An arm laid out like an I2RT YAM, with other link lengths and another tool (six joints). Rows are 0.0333 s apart.
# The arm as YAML. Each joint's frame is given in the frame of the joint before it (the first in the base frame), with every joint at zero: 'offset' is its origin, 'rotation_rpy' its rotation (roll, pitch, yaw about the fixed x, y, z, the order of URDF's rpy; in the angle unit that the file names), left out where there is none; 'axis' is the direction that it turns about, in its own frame. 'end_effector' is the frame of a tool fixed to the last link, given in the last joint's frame.
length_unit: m
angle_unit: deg
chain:
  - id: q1
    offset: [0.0, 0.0, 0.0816]
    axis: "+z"
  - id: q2
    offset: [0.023, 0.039, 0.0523]
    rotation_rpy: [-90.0, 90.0, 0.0]
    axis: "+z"
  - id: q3
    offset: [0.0, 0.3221, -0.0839]
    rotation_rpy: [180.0, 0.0, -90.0]
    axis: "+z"
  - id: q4
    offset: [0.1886, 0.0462, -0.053]
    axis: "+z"
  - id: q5
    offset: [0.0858, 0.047, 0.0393]
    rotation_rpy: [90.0, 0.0, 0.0]
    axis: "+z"
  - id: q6
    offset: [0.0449, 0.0, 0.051]
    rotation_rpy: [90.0, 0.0, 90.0]
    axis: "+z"
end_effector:
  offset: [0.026, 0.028, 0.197]
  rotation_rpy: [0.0, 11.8, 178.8]
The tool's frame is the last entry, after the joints.
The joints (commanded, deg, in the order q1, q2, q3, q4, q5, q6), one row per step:
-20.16 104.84 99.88 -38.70 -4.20 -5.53
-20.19 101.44 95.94 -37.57 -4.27 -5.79
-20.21 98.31 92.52 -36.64 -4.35 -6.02
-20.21 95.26 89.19 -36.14 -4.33 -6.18
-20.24 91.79 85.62 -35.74 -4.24 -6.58
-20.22 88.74 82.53 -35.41 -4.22 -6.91
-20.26 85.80 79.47 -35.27 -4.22 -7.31
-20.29 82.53 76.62 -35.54 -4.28 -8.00
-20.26 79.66 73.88 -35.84 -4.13 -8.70
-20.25 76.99 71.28 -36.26 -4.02 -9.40
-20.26 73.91 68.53 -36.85 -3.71 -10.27
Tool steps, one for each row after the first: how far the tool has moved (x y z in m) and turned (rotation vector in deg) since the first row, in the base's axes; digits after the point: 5 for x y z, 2 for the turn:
-0.01477 0.00534 0.00487 -0.34 -0.52 0.20
-0.02825 0.01037 0.00946 -0.68 -1.10 0.39
-0.04323 0.01572 0.01147 -0.88 -1.27 0.49
-0.06043 0.02121 0.01366 -1.33 -1.46 0.66
-0.07526 0.02660 0.01487 -1.68 -1.66 0.89
-0.09068 0.03178 0.01391 -1.97 -1.61 1.12
-0.10728 0.03764 0.01429 -2.48 -1.64 1.59
-0.12296 0.04267 0.01183 -3.01 -1.31 1.99
-0.13816 0.04754 0.00792 -3.45 -0.83 2.40
-0.15541 0.05206 0.00403 -4.17 -0.34 2.76

